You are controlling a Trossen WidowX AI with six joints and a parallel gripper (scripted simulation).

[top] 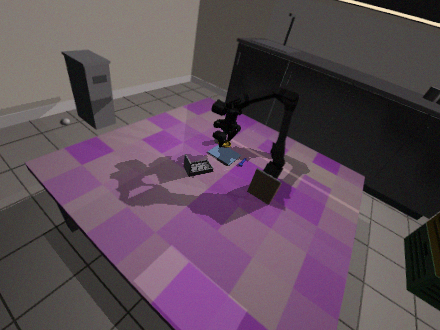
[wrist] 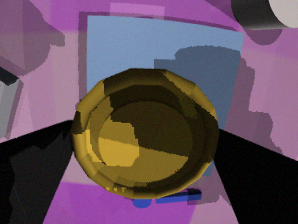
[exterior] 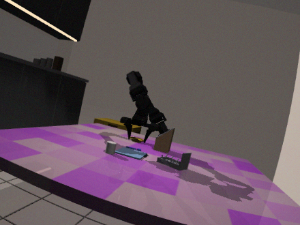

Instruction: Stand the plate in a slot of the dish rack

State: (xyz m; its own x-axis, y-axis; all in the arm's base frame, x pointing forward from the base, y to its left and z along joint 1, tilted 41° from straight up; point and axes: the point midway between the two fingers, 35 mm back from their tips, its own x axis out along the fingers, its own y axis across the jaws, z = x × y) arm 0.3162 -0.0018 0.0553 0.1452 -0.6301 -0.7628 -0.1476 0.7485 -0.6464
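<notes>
The grey dish rack lies 2 cm behind my gripper tip, 19 cm to the left of it and 5 cm below it. Also, from my gripper tip: yellow plate: 1 cm above; then blue mat: 1 cm behind, 2 cm to the right, 7 cm below; then cup: 10 cm ahead, 7 cm to the right, 4 cm below.
</notes>
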